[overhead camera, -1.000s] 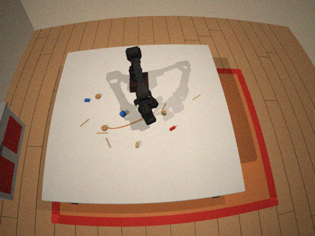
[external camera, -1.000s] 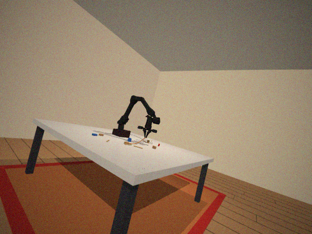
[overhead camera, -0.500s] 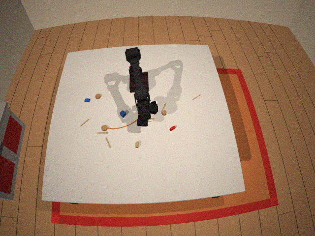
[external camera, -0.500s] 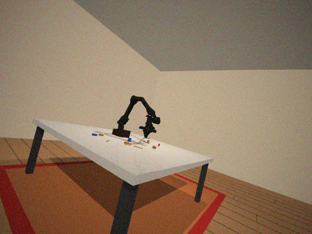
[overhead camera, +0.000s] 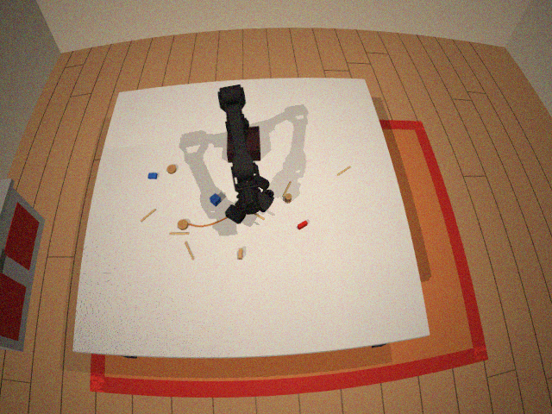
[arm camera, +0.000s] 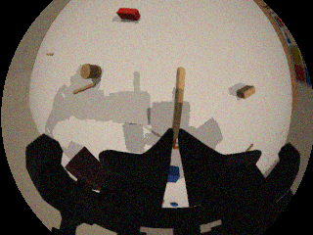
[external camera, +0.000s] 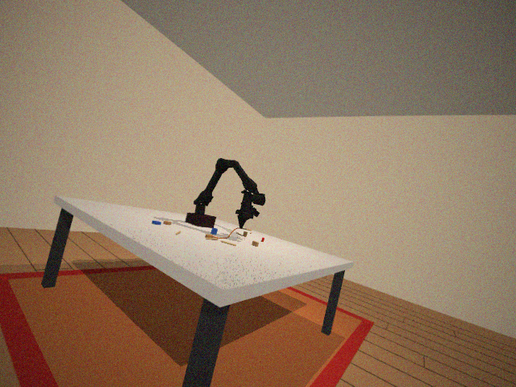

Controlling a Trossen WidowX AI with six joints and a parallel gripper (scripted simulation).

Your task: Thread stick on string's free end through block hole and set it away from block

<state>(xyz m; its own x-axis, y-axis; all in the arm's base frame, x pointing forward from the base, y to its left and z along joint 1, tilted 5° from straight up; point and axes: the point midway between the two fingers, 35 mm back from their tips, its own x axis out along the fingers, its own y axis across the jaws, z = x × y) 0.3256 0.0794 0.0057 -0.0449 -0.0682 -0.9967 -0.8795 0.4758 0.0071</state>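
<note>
Right now the thin stick is 1 cm to the left of my gripper tip and 1 cm ahead of it. The rest, counted from my gripper tip: red piece: 20 cm to the left, 5 cm below, 2 cm ahead; then blue cube: 14 cm to the right, 6 cm behind, 4 cm below; then wooden block: 15 cm ahead, 5 cm below, 2 cm to the right.
</note>
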